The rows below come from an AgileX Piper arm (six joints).
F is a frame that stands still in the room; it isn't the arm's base.
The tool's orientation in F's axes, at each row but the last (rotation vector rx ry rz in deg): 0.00, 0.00, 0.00; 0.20, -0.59, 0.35; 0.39, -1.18, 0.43; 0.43, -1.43, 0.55; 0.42, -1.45, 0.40; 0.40, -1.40, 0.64; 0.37, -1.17, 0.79
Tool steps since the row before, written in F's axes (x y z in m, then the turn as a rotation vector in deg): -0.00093, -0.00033, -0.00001, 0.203, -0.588, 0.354; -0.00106, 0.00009, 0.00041, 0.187, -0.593, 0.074; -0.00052, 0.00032, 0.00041, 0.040, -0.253, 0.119; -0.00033, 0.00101, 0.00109, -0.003, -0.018, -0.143; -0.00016, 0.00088, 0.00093, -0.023, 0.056, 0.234; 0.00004, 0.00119, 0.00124, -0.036, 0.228, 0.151; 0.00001, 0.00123, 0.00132, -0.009, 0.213, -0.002
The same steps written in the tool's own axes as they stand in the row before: -0.00093, -0.00033, -0.00001, 0.203, -0.588, 0.354; -0.00106, 0.00010, 0.00042, 0.184, -0.594, 0.074; -0.00051, 0.00033, 0.00042, 0.041, -0.252, 0.120; -0.00029, 0.00102, 0.00109, -0.007, -0.019, -0.143; -0.00013, 0.00089, 0.00093, -0.017, 0.058, 0.234; 0.00008, 0.00120, 0.00123, -0.030, 0.229, 0.150; 0.00005, 0.00124, 0.00131, -0.006, 0.213, -0.003
